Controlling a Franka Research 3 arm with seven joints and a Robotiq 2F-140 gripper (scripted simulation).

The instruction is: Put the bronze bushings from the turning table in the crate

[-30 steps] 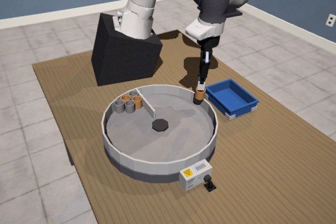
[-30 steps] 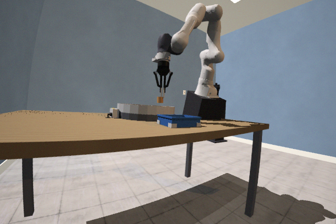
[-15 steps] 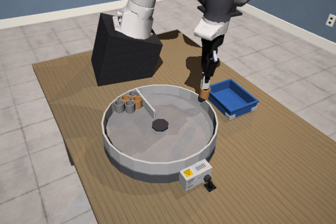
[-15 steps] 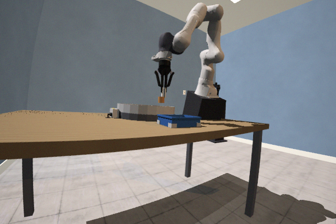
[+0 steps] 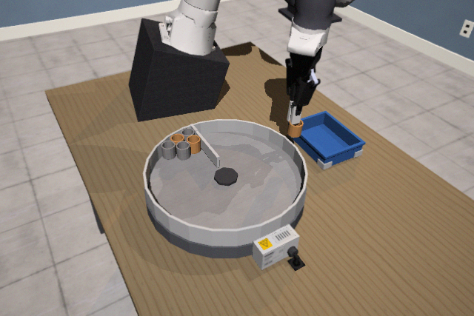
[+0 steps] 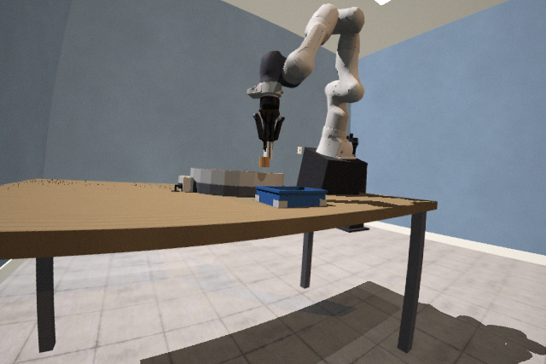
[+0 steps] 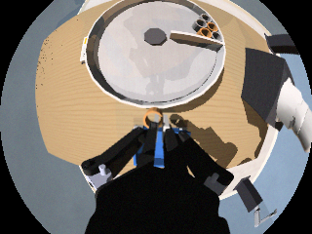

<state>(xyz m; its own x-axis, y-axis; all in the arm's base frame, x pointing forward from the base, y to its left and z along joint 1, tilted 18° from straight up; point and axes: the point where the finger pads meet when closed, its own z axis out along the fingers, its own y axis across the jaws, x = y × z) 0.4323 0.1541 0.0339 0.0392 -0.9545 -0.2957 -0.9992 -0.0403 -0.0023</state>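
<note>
Right now the blue crate is 16 cm below my hand, 14 cm to the left of it and 3 cm behind it. Round my hand: grey turning table (22 cm to the right, 13 cm below, 4 cm ahead).
</note>
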